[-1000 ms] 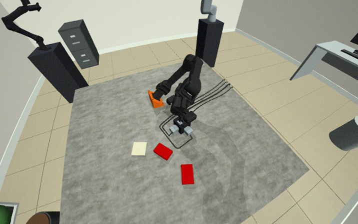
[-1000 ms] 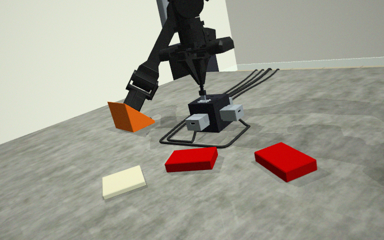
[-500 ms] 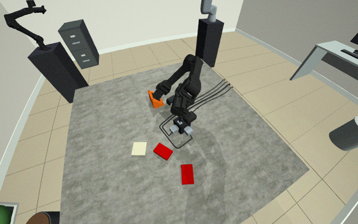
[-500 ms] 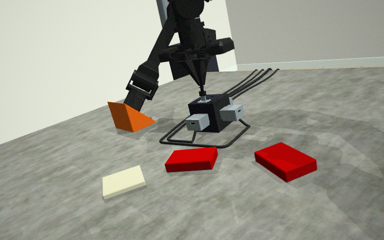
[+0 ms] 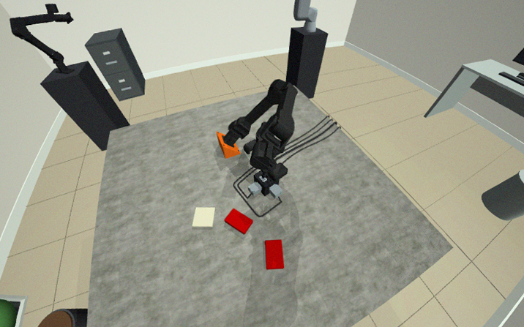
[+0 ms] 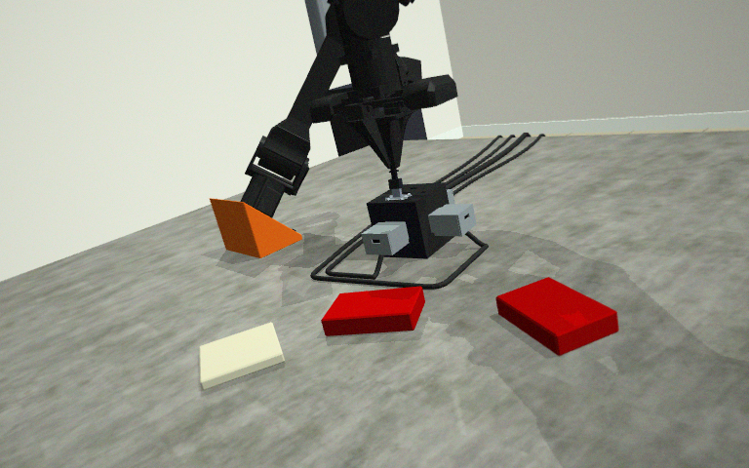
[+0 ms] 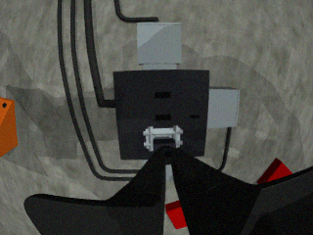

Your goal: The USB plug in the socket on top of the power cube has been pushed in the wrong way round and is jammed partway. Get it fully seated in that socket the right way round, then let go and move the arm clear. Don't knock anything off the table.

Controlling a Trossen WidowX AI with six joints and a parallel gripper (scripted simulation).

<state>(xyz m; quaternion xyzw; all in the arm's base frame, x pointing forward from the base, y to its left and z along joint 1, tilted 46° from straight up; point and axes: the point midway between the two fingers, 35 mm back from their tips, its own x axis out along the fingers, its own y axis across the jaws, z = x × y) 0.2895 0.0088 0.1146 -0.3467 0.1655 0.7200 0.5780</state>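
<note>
My gripper tip is now 20 mm above the black USB plug. Round my gripper tip: USB socket 40 mm below; then cream block 280 mm to the right, 110 mm below, 50 mm ahead.
</note>
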